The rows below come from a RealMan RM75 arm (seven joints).
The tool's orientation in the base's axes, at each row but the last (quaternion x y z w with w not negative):
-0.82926, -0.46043, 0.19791, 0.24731
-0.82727, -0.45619, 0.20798, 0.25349
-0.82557, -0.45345, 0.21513, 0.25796
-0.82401, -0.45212, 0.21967, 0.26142
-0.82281, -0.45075, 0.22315, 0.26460
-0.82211, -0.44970, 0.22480, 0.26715
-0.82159, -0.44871, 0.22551, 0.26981
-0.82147, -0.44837, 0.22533, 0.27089
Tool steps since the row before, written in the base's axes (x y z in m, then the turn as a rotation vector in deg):
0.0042, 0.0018, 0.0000, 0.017, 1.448, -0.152
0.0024, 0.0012, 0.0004, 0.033, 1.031, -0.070
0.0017, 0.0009, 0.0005, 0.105, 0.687, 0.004
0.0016, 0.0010, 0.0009, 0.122, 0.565, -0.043
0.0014, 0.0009, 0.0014, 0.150, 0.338, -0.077
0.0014, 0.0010, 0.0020, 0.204, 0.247, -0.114
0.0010, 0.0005, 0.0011, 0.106, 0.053, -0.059
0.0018, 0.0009, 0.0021, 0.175, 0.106, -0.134
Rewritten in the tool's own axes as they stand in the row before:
0.0036, 0.0020, -0.0019, 1.271, -0.556, 0.442
0.0022, 0.0008, -0.0014, 0.911, -0.405, 0.273
0.0016, 0.0004, -0.0012, 0.642, -0.249, 0.094
0.0015, 0.0000, -0.0014, 0.552, -0.153, 0.091
0.0013, -0.0004, -0.0017, 0.375, -0.011, 0.047
0.0013, -0.0009, -0.0021, 0.328, 0.088, 0.020
0.0008, -0.0003, -0.0013, 0.106, 0.079, -0.008
0.0014, -0.0007, -0.0025, 0.195, 0.146, 0.019

